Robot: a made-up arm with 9 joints. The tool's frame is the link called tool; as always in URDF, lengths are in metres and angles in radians. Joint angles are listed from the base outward. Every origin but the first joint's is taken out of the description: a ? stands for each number. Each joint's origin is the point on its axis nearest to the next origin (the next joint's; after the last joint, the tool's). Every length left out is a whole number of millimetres.
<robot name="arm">
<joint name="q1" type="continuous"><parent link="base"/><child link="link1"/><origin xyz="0.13 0.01 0.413" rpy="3.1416 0 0"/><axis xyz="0 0 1"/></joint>
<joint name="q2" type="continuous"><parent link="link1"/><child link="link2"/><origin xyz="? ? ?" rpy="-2.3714 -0.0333 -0.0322"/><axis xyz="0 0 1"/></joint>
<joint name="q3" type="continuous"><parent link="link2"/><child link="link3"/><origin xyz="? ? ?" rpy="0.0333 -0.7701 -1.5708"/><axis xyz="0 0 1"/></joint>
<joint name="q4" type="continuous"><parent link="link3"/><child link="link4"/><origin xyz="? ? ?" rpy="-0.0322 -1.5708 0"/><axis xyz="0 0 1"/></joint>
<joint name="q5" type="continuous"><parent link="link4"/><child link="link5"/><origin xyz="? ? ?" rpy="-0.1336 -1.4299 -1.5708"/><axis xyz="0 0 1"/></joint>
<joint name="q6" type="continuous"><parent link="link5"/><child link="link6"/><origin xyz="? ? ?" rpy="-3.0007 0.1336 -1.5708"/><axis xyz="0 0 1"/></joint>
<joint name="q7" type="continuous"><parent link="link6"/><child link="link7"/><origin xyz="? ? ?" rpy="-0.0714 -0.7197 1.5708"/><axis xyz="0 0 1"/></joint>
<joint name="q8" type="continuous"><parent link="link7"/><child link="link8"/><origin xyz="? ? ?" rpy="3.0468 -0.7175 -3.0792"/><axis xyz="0 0 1"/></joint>
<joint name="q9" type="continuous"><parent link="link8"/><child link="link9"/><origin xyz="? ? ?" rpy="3.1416 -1.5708 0"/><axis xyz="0 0 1"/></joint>
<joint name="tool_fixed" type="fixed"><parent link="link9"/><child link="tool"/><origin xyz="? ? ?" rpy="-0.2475 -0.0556 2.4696"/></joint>
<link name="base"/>
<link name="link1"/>
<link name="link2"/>
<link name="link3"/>
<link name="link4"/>
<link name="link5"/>
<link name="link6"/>
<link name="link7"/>
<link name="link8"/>
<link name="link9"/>
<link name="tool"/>
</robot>
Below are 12 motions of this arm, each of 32 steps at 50 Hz.
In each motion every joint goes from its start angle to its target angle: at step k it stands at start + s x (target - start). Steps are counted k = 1, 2, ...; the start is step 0. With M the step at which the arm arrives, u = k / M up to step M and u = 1 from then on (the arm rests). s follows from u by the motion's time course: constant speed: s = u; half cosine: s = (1 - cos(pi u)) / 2; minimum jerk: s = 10 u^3 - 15 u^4 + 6 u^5.
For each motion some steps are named. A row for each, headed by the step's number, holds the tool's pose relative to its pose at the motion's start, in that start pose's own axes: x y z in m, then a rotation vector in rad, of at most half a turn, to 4 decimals.
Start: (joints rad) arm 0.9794 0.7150 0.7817 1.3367 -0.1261 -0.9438 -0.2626 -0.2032 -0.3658
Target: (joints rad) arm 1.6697 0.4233 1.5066 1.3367 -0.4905 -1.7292 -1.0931 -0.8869 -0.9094
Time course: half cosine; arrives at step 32
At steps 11, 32:
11: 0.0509 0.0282 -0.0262 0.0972 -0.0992 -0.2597
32: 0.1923 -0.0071 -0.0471 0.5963 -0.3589 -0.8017

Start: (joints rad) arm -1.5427 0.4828 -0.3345 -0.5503 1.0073 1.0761 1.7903 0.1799 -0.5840
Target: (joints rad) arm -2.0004 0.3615 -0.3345 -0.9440 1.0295 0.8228 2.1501 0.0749 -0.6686
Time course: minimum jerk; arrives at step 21
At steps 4, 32:
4: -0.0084 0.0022 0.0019 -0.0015 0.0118 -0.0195
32: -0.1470 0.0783 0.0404 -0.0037 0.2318 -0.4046

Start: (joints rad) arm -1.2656 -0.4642 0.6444 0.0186 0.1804 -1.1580 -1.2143 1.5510 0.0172
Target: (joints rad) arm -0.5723 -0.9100 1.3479 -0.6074 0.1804 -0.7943 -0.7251 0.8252 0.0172
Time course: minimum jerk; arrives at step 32
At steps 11, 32:
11: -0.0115 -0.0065 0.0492 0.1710 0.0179 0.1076
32: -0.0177 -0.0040 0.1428 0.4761 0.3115 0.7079

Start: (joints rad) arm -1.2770 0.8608 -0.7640 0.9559 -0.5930 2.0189 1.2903 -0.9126 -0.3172
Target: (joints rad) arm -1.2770 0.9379 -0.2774 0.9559 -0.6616 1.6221 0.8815 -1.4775 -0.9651
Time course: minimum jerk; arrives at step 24
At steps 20, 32:
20: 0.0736 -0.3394 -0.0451 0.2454 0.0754 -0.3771
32: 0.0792 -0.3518 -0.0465 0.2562 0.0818 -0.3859

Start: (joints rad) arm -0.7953 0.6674 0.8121 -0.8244 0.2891 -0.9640 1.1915 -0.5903 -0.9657
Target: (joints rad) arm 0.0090 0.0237 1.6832 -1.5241 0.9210 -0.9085 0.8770 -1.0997 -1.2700
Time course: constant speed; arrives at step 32
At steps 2, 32:
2: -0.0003 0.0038 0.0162 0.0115 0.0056 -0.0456
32: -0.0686 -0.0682 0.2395 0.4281 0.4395 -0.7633

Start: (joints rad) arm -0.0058 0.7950 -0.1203 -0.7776 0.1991 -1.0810 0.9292 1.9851 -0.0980
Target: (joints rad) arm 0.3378 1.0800 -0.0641 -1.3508 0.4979 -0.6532 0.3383 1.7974 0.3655
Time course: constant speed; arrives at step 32
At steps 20, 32:
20: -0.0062 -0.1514 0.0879 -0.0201 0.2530 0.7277
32: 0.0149 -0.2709 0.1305 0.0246 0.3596 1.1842

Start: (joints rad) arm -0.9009 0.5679 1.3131 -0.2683 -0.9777 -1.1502 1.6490 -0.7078 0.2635
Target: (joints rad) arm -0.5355 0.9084 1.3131 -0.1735 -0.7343 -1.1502 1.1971 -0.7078 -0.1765
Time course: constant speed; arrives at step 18
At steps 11, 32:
11: 0.0487 0.0206 -0.0590 -0.1629 0.0024 -0.3904
32: 0.0731 0.0278 -0.0954 -0.2772 -0.0154 -0.6250

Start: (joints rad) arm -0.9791 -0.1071 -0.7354 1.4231 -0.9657 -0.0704 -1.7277 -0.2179 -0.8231
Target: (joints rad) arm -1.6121 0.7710 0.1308 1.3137 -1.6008 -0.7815 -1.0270 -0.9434 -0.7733
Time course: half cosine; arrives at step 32
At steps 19, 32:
19: 0.1102 -0.3988 0.7967 -1.4632 0.9036 -0.0072
32: 0.1764 -0.0605 1.0905 -2.1303 1.2690 -0.6833

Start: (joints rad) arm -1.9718 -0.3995 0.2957 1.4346 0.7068 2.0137 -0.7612 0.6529 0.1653
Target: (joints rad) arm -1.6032 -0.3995 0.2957 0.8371 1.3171 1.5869 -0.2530 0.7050 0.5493
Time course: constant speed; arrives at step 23
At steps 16, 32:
16: 0.0359 -0.1091 -0.0207 -0.4190 -0.3001 -0.2856
32: 0.0297 -0.1558 -0.0208 -0.6679 -0.3260 -0.3576

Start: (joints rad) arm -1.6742 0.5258 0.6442 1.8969 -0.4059 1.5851 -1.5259 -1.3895 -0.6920
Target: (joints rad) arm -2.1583 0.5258 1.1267 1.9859 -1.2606 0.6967 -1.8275 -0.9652 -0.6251
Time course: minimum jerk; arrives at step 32
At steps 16, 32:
16: 0.0109 -0.0920 -0.4010 -0.1297 0.1010 -0.1331
32: -0.2336 -0.2446 -0.6832 -0.3160 0.1939 -0.2639

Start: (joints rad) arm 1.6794 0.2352 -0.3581 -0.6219 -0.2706 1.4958 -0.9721 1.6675 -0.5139
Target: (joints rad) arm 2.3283 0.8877 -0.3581 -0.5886 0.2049 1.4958 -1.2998 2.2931 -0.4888
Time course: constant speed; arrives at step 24
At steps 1, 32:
1: 0.0045 0.0113 -0.0061 -0.0321 -0.0271 -0.0265
32: 0.0587 0.0983 -0.2017 -0.9697 -0.5230 -0.2116

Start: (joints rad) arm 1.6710 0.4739 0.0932 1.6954 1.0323 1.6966 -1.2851 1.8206 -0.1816
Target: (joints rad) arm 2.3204 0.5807 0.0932 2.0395 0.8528 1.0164 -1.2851 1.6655 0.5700
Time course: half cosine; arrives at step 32
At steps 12, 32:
12: 0.0656 0.1387 -0.0526 -0.1953 -0.0222 -0.0268
32: 0.2957 0.3451 -0.2591 -0.6165 0.0401 -0.0847

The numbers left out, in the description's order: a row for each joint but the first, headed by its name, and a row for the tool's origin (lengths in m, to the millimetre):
q2: 0.036 -0.045 0
q3: 0.014 -0.119 0
q4: 0.23 -0.057 0
q5: 0.098 0.104 0
q6: -0.293 -0.129 0
q7: 0.02 0.102 0
q8: 0.022 0.04 0
q9: 0.07 0.11 0
tool: -0.03 -0.04 0

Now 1 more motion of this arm.
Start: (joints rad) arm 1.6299 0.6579 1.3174 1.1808 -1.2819 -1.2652 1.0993 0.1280 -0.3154
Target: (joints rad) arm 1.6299 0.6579 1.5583 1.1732 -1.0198 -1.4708 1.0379 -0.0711 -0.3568
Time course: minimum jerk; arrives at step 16
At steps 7, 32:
7: -0.0165 0.0082 -0.0055 -0.0752 0.0736 -0.0531
32: -0.0456 0.0190 -0.0099 -0.1967 0.1846 -0.1343

